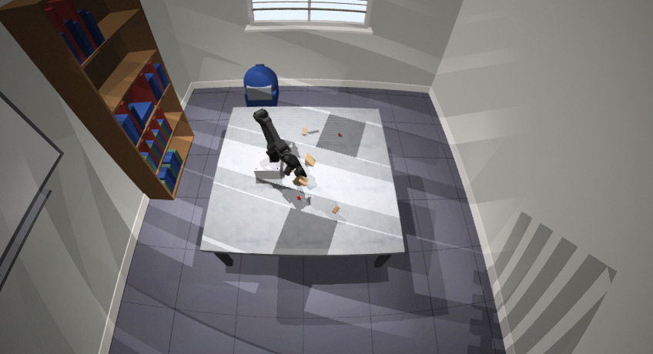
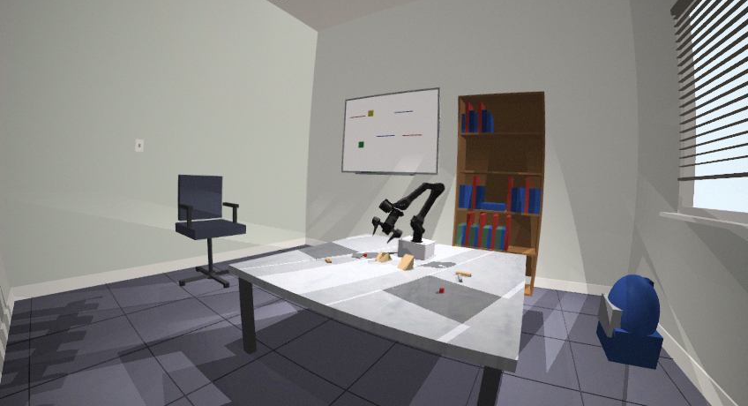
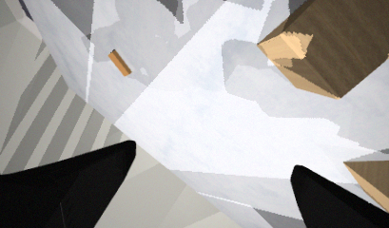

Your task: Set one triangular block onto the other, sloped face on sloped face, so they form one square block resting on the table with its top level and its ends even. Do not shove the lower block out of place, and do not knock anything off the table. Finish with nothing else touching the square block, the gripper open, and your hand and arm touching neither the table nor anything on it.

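Now: gripper tip 3 cm past the wooden triangular block, 2 cm to the right of it and 10 cm above it. Round my gripper tip: red cube 4 cm behind, 12 cm to the right, 12 cm below; then grey bar 8 cm ahead, 48 cm to the left, 12 cm below; then orange block 10 cm behind, 11 cm to the left, 12 cm below.
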